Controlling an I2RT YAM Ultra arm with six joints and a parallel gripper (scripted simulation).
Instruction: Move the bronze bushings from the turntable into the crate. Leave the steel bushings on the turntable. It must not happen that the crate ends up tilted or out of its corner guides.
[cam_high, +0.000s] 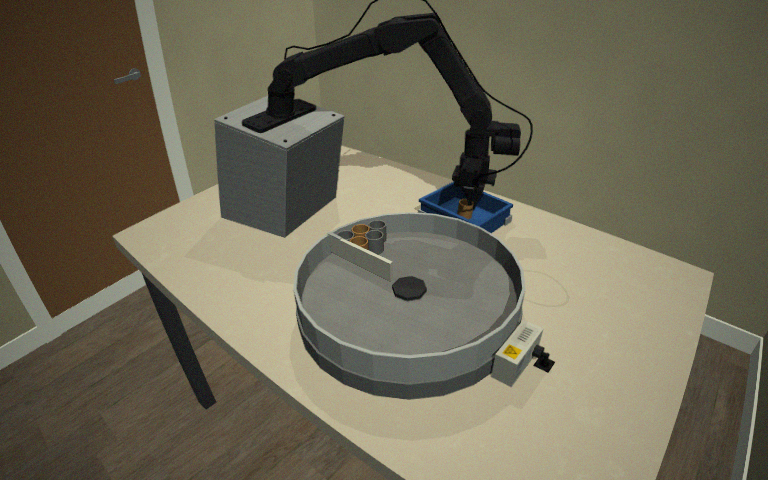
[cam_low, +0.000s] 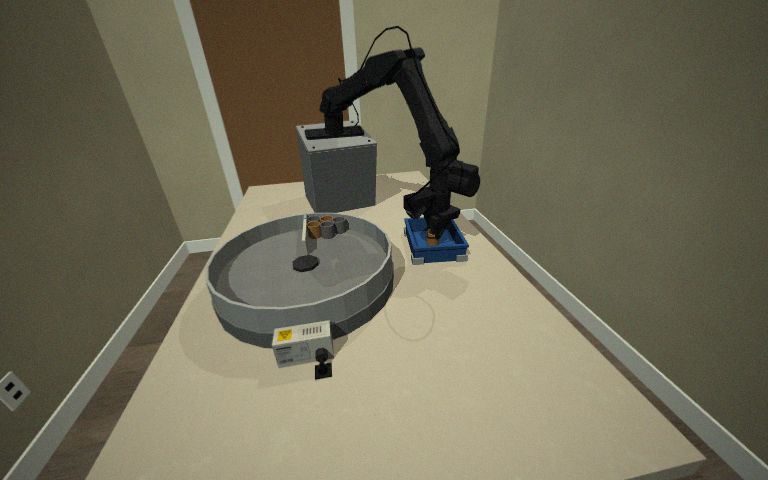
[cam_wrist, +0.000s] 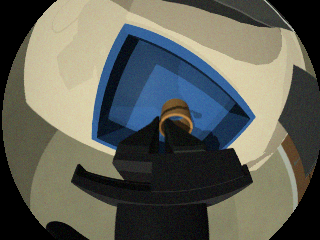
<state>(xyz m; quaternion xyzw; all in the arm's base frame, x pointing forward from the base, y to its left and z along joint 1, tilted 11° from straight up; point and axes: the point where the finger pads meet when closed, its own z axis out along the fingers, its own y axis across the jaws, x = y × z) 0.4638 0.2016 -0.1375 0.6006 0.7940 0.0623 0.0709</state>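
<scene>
Now: the blue crate 2 cm behind my hand and 2 cm below it. Also, from my hand: grey turntable (4 cm ahead, 37 cm to the right, 1 cm above).
</scene>
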